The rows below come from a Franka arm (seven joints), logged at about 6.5 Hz.
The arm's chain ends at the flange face. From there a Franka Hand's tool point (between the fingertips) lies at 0.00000 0.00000 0.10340 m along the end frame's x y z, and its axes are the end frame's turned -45 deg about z.
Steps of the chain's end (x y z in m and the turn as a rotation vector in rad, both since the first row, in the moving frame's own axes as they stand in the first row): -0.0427 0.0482 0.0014 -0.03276 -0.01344 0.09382; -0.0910 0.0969 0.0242 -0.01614 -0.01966 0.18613; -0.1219 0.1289 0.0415 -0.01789 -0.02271 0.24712; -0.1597 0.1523 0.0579 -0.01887 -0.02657 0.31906
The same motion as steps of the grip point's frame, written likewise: -0.0677 0.0051 0.0013 -0.01366 -0.03267 0.09382; -0.1354 0.0037 0.0242 0.00249 -0.02531 0.18613; -0.1802 0.0042 0.0415 0.00341 -0.02871 0.24712; -0.2238 -0.0063 0.0578 0.00544 -0.03213 0.31906
